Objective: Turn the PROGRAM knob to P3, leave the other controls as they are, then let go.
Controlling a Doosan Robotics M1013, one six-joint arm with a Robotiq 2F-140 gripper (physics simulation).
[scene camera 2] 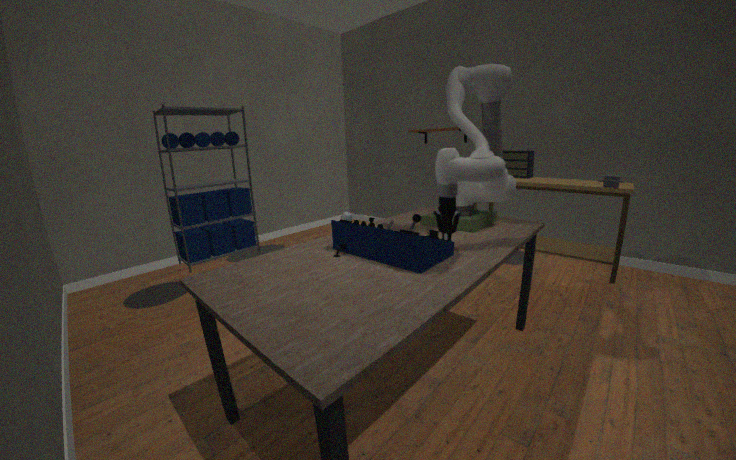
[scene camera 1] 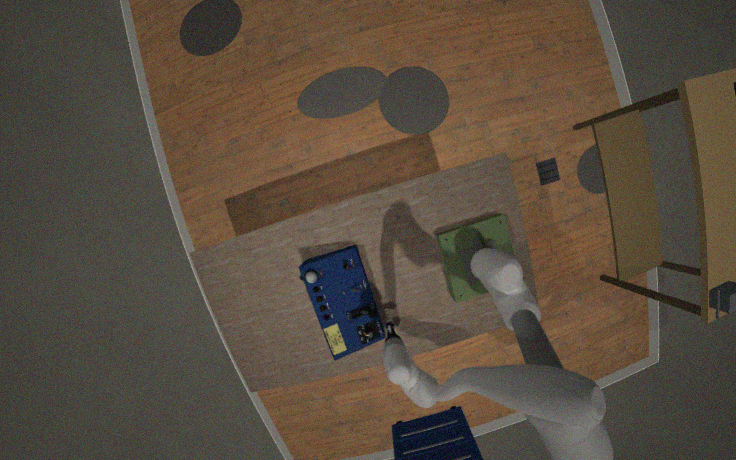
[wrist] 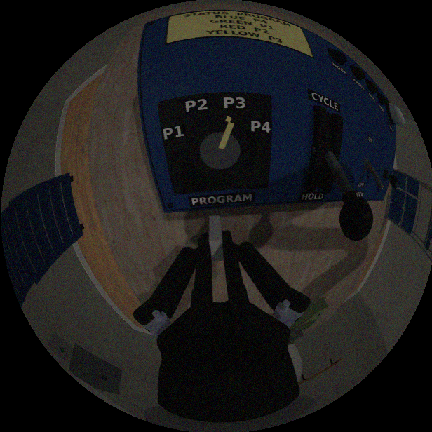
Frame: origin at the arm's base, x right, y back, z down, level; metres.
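Seen in the pictures: gripper, between the fingertips: (scene camera 1: 389, 321); arm's base, origin of its link: (scene camera 2: 461, 213) (scene camera 1: 480, 262).
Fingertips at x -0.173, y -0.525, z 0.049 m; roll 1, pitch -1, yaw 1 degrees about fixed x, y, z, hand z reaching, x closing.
Observation:
Pixels of each thing's top centre, then the offset from my fingertips to it. "spot": a spot on its surface instead. Level surfaces: height alone.
- CYCLE lever, centre of its top: (scene camera 2: 416, 214) dx +0.133, dy -0.050, dz -0.153 m
- yellow status card, centre of its top: (scene camera 1: 335, 340) dx +0.052, dy -0.266, dz -0.135 m
- white round button, a spot on its surface: (scene camera 1: 311, 277) spot: dx +0.392, dy -0.246, dz -0.171 m
- table, height of its surface: dz +0.011 m
The blue control box (scene camera 1: 337, 287) (scene camera 2: 379, 245) (wrist: 220, 67) stands on the table. Its PROGRAM knob (scene camera 1: 369, 331) (wrist: 212, 155) is a round grey dial on a black plate; its yellow pointer (wrist: 226, 135) points at P3. The CYCLE lever (scene camera 2: 416, 218) (wrist: 340, 166) has a black ball end and leans to the HOLD side. My gripper (scene camera 1: 390, 326) (scene camera 2: 447, 237) (wrist: 214, 224) is shut with nothing between its fingers. In the wrist view its tips appear just below the PROGRAM label, beside the box's near edge and apart from the knob.
A yellow status card (scene camera 1: 335, 339) (wrist: 240, 35) lies on the box. A white round button (scene camera 1: 311, 277) (wrist: 396, 114) is at its far end. A green block (scene camera 1: 451, 271) (scene camera 2: 477, 221) is on the table (scene camera 1: 260, 336) (scene camera 2: 303, 303) near the arm base. A blue slatted unit (scene camera 1: 434, 433) stands beyond the table's edge.

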